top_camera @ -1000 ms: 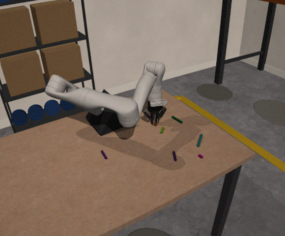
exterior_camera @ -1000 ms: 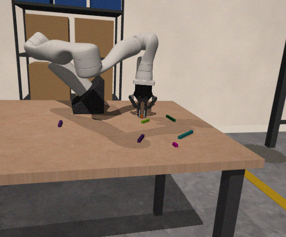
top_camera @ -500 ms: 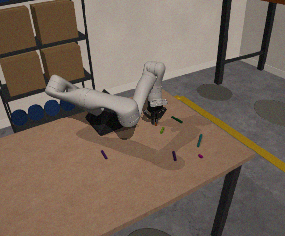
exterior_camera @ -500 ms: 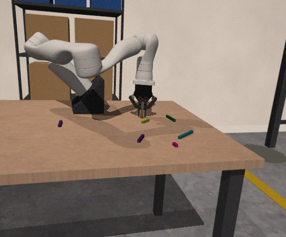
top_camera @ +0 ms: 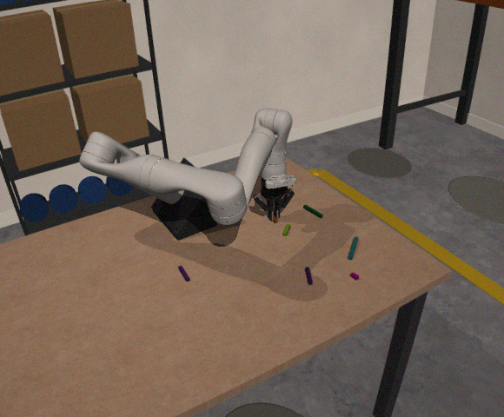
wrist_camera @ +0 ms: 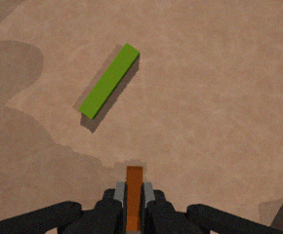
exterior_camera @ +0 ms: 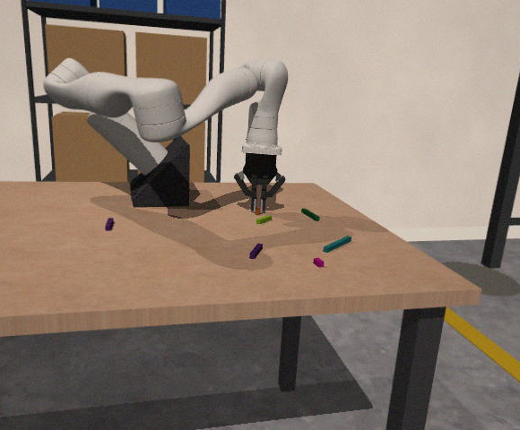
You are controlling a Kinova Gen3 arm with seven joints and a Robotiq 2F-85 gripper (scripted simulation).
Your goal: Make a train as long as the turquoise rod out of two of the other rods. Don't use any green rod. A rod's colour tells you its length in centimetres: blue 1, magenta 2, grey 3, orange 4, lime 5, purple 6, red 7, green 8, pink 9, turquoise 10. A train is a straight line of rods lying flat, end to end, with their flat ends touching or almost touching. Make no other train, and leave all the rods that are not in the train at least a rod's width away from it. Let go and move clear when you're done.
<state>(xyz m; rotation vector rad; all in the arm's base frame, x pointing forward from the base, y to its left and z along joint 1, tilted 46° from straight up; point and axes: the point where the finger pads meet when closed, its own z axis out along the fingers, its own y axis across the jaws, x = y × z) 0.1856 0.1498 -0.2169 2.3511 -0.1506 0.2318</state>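
My hand is 8 cm short of the lime rod and 1 cm above it. Round my hand: orange rod 1 cm below; turquoise rod 24 cm ahead, 13 cm to the left, 1 cm below; green rod 13 cm to the left, 3 cm ahead, 1 cm below.
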